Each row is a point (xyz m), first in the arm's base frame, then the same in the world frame.
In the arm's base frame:
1: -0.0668 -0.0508 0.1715
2: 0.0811 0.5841 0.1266
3: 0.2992 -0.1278 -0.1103
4: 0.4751 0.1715 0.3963
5: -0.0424 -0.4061 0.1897
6: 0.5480 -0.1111 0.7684
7: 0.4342 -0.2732 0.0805
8: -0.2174 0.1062 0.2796
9: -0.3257 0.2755 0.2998
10: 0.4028 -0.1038 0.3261
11: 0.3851 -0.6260 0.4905
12: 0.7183 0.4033 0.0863
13: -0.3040 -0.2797 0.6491
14: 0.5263 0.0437 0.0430
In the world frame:
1: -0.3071 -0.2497 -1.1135
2: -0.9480 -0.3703 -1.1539
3: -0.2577 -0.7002 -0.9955
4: -0.5346 -0.6483 -1.5412
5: 0.0477 -0.2834 -1.1266
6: -0.2348 -0.5844 -1.9013
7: -0.1067 -0.7572 -1.2185
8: -0.4529 -0.0609 -1.1594
9: -0.6172 0.0553 -1.1417
10: -0.2613 -0.6236 -1.4381
11: 0.2694 -0.5701 -1.5628
12: -0.7909 -0.9810 -1.3605
13: -0.0448 0.1431 -1.4506
14: -0.4280 -0.8401 -1.2320

